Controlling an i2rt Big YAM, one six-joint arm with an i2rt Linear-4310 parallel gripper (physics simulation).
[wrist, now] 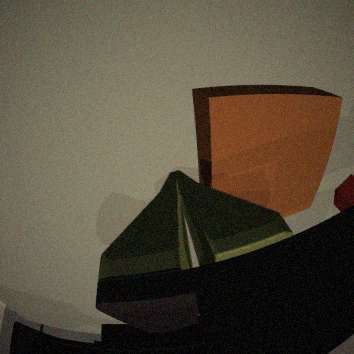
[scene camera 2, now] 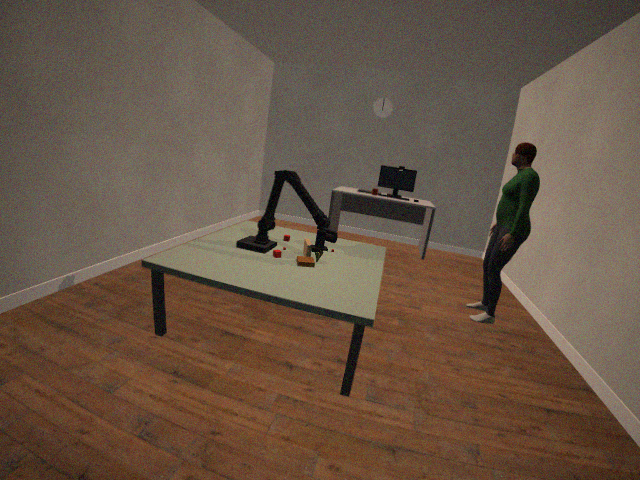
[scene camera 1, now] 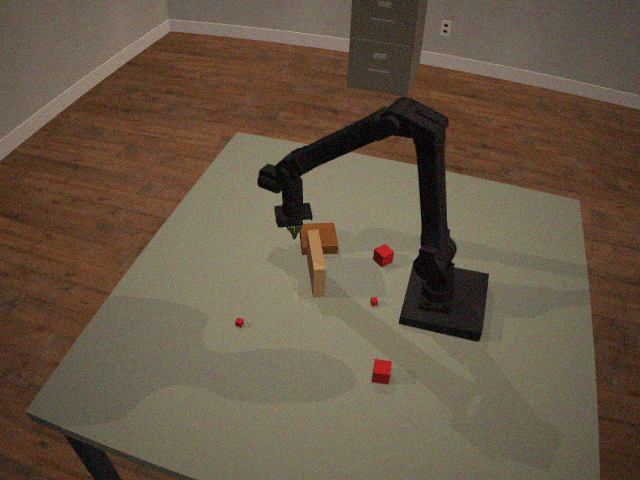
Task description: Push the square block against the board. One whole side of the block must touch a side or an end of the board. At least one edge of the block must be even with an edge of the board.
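Pixels of known places: gripper, fingertip midpoint: [wrist: 176, 179] [scene camera 2: 316, 261] [scene camera 1: 294, 237]; arm's base, link origin: [scene camera 2: 261, 242] [scene camera 1: 436, 295].
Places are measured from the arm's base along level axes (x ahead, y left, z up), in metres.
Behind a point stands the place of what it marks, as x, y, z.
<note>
The square block [scene camera 1: 326, 235] @[0.334, -0.167, -0.005] [scene camera 2: 305, 261] @[0.365, -0.207, -0.005] [wrist: 272, 145] @[0.377, -0.181, -0.005] is orange-brown and lies flat on the table. The board [scene camera 1: 315, 258] @[0.329, 0.011, 0.068] [scene camera 2: 307, 246] @[0.346, -0.101, 0.059] is a light wooden plank standing on its long narrow side. The block is at the board's far end in scene camera 1 and reaches out to both sides of it; the contact between them is hidden there. The board does not show in the wrist view. My gripper [scene camera 1: 294, 237] @[0.426, -0.146, -0.017] [scene camera 2: 318, 259] @[0.426, -0.146, -0.017] [wrist: 176, 179] @[0.426, -0.146, -0.017] is shut and empty, pointing down, low beside the block's left side in scene camera 1. I cannot tell whether it touches the block.
A larger red cube [scene camera 1: 383, 255] @[0.160, -0.113, 0.004] [scene camera 2: 277, 253] @[0.168, -0.156, -0.006] [wrist: 345, 193] @[0.184, -0.139, -0.019] lies right of the block in scene camera 1. A small red cube [scene camera 1: 374, 301] @[0.160, 0.042, -0.020], another small one [scene camera 1: 239, 322] @[0.481, 0.197, -0.020] and a larger one [scene camera 1: 381, 371] @[0.110, 0.278, 0.004] lie nearer that camera. The arm's base [scene camera 1: 444, 320] @[-0.026, 0.083, -0.001] stands at the right.
</note>
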